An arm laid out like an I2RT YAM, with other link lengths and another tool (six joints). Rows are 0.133 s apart.
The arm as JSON. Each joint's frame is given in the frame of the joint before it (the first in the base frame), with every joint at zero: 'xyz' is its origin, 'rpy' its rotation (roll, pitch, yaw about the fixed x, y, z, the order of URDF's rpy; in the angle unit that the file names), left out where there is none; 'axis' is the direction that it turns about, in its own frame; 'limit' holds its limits. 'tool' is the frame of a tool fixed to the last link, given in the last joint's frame.
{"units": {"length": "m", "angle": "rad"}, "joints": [
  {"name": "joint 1", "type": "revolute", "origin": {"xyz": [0.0, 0.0, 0.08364], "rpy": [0.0, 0.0, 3.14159]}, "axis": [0.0, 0.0, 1.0], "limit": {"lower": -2.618, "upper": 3.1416}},
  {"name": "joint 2", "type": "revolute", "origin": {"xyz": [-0.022, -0.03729, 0.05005], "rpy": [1.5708, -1.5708, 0.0]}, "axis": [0.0, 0.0, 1.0], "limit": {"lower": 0.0, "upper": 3.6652}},
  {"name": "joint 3", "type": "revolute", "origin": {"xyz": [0.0, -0.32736, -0.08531], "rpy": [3.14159, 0.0, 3.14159]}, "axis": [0.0, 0.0, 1.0], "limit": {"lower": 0.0, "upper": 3.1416}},
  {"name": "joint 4", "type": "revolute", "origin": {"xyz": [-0.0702, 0.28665, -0.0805], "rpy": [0.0, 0.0, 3.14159]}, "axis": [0.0, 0.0, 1.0], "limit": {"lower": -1.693, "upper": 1.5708}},
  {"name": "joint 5", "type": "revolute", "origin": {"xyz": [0.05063, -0.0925, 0.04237], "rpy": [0.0, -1.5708, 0.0]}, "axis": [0.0, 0.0, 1.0], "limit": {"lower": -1.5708, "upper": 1.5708}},
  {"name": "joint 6", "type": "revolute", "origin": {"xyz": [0.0, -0.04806, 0.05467], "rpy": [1.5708, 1.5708, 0.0]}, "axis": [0.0, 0.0, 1.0], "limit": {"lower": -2.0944, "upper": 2.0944}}
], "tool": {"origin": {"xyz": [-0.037, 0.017, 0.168], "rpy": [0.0, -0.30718, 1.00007]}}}
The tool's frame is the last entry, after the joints.
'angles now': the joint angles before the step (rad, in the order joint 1, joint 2, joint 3, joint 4, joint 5, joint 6). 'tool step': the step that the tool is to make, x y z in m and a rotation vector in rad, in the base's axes. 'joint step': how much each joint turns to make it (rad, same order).
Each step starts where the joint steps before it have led.
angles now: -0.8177 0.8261 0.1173 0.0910 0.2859 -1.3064
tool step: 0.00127 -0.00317 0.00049 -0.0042 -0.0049 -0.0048
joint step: -0.0038 0.0244 0.0004 0.0301 0.0004 0.0012
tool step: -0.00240 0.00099 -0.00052 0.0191 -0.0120 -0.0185
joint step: -0.0031 -0.0073 0.0125 -0.0335 -0.0001 0.0278
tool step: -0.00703 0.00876 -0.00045 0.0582 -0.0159 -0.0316
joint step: -0.0007 -0.0545 0.0401 -0.1439 -0.0064 0.0619
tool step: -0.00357 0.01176 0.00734 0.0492 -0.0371 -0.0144
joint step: 0.0004 -0.0835 0.0474 -0.1572 -0.0271 0.0583
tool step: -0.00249 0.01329 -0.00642 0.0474 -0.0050 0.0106
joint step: 0.0073 -0.0458 0.0087 -0.0919 -0.0262 0.0256
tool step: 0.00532 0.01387 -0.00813 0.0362 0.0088 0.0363
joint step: 0.0480 -0.0202 0.0000 -0.0572 -0.0046 0.0225
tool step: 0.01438 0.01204 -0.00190 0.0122 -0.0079 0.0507
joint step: 0.0832 -0.0111 0.0000 -0.0210 0.0130 0.0339
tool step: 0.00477 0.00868 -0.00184 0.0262 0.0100 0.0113
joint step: 0.0550 0.0130 0.0180 -0.0393 0.0199 0.0428
